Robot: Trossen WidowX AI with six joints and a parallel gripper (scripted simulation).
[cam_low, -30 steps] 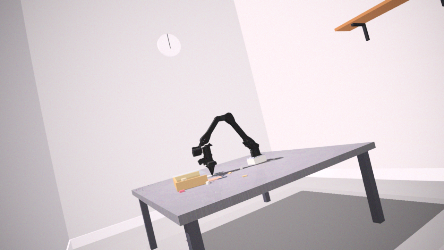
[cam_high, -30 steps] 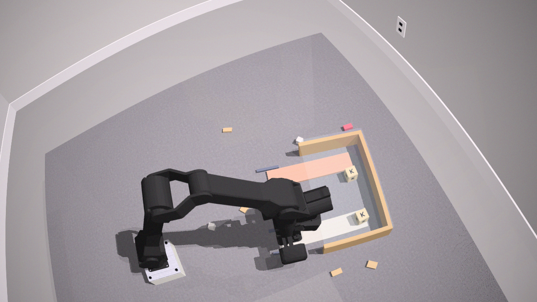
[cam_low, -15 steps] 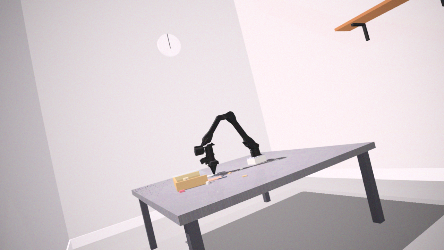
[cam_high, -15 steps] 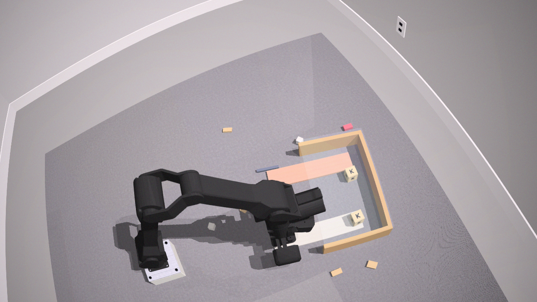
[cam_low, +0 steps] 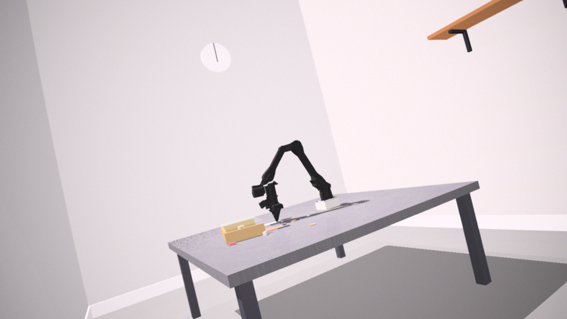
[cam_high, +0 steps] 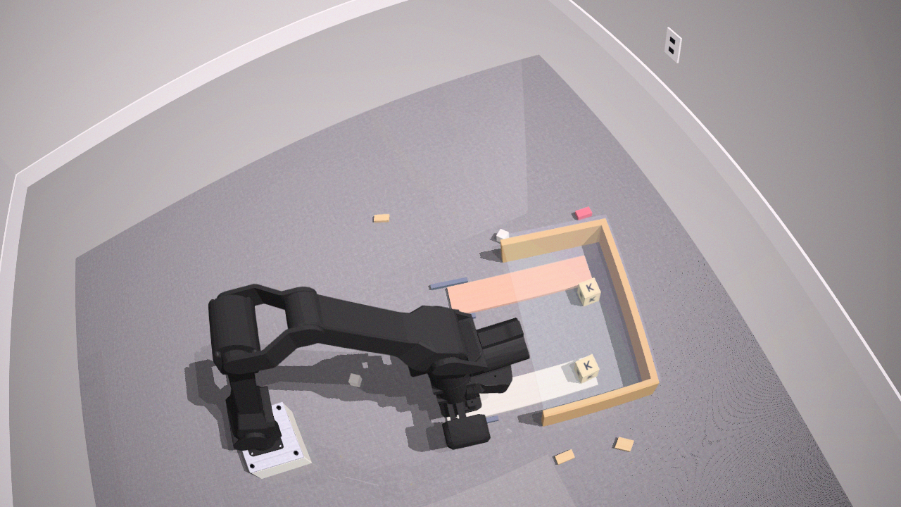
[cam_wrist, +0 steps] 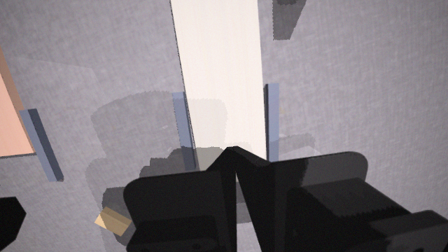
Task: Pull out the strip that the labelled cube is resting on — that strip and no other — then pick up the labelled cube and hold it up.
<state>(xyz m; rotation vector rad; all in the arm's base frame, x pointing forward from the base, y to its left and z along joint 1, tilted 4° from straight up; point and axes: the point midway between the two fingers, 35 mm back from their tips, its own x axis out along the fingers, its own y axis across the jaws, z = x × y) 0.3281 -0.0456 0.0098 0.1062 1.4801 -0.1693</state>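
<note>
Now: the white strip 90 mm ahead of my gripper tip and 20 mm to the right of it.
</note>
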